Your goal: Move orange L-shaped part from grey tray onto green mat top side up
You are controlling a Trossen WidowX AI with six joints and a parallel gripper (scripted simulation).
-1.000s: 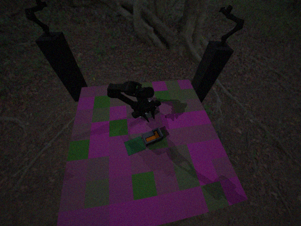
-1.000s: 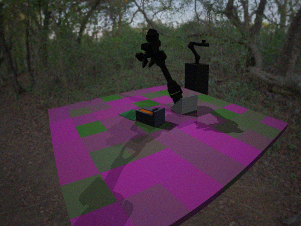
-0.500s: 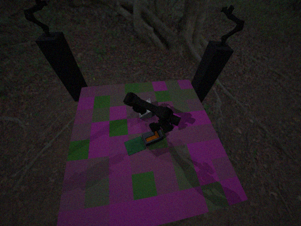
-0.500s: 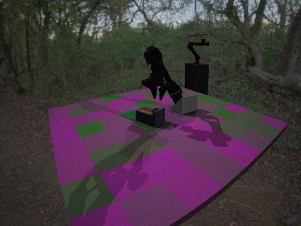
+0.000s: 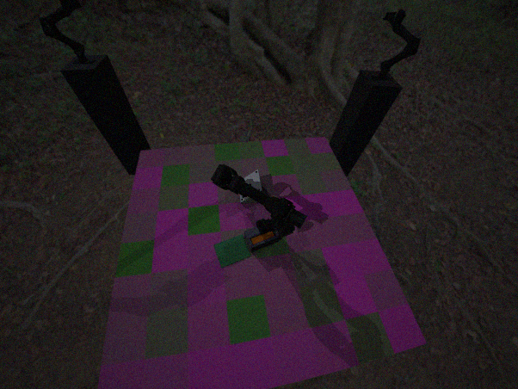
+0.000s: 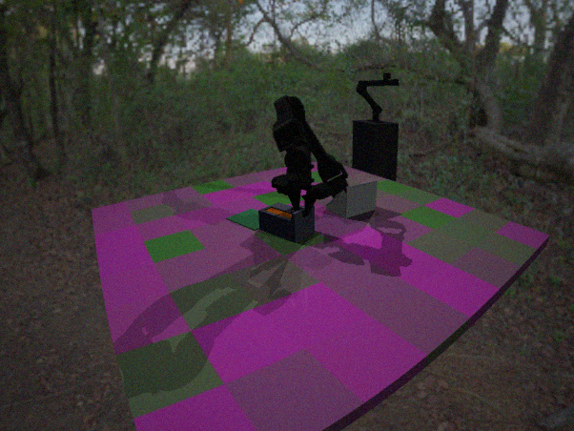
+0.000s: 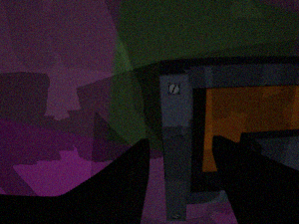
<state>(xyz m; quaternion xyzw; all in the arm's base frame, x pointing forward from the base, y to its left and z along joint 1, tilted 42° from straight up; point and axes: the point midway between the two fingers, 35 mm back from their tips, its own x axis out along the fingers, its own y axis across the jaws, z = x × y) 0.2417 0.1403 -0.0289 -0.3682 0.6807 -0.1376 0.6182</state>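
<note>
Right now the orange L-shaped part is 2 cm ahead of my gripper tip, 5 cm to the right of it and 2 cm below it. The rest, counted from my gripper tip: green mat: 7 cm ahead, 21 cm to the right, 9 cm below.
</note>
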